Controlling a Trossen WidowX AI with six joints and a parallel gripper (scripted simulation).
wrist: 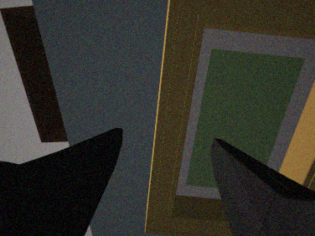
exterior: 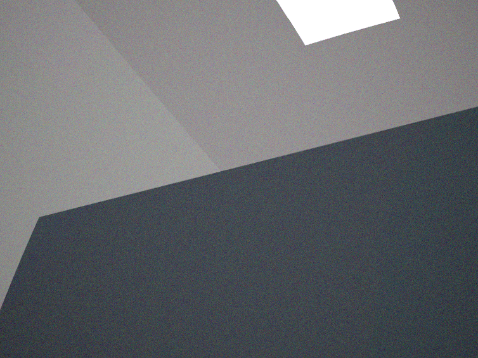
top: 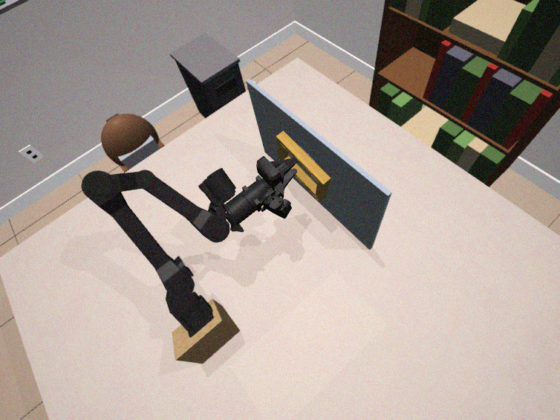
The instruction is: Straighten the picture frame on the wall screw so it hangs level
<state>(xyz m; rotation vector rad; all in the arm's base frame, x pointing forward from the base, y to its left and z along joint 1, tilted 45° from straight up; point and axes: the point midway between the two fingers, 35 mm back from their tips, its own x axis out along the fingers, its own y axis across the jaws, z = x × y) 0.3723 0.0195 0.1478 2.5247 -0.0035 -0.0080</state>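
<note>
My gripper tip is 50 mm above the picture frame, 30 mm short of it and 10 mm to the right of it. Also, from my gripper tip: blue-grey wall panel: 70 mm below, 40 mm ahead.
</note>
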